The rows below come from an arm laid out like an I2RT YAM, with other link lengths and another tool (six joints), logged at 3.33 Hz.
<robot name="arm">
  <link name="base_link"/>
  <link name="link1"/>
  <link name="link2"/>
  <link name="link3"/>
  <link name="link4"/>
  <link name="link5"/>
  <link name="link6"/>
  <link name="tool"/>
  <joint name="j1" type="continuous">
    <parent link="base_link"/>
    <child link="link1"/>
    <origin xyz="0 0 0.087" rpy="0 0 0"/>
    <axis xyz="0 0 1"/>
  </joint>
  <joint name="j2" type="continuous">
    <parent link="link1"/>
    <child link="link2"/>
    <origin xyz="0.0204 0.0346 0.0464" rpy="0 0 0"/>
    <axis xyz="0 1 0"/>
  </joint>
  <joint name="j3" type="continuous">
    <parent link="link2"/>
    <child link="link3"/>
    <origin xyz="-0.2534 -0.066 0" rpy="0 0 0"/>
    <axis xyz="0 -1 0"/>
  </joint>
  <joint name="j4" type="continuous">
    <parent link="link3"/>
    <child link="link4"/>
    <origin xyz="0.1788 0.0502 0.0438" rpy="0 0 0"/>
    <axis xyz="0 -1 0"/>
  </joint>
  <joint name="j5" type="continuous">
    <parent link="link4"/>
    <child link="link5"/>
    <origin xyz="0.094 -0.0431 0.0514" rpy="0 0 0"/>
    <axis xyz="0 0 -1"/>
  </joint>
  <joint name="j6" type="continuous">
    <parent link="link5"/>
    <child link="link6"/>
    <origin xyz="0.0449 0 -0.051" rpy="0 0 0"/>
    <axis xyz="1 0 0"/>
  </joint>
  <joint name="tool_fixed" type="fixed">
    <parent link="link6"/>
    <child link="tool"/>
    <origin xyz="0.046 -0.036 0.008" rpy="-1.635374 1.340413 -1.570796"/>
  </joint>
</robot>
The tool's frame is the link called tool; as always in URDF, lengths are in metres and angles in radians. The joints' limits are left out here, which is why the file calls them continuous.
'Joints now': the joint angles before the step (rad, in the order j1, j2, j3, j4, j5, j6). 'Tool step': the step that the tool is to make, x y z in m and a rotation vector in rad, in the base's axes. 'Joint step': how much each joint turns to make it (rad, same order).
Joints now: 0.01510, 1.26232, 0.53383, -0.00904, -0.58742, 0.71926
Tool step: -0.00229, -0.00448, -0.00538, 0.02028, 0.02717, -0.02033
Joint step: -0.02780, 0.01428, -0.01053, 0.00434, -0.01929, 0.01187
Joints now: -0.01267, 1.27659, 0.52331, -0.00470, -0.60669, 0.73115
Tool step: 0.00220, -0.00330, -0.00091, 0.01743, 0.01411, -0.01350
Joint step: -0.02158, 0.02042, 0.01195, -0.00125, -0.01765, 0.00830
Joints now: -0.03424, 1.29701, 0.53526, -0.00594, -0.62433, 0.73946
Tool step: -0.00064, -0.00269, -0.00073, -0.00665, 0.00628, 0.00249
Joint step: -0.01287, 0.00445, 0.00850, -0.02142, -0.00612, -0.01937
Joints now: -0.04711, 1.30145, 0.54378, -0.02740, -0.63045, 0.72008
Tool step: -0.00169, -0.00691, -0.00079, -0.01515, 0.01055, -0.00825
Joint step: -0.02968, 0.00377, 0.01494, -0.04008, -0.00363, -0.03268
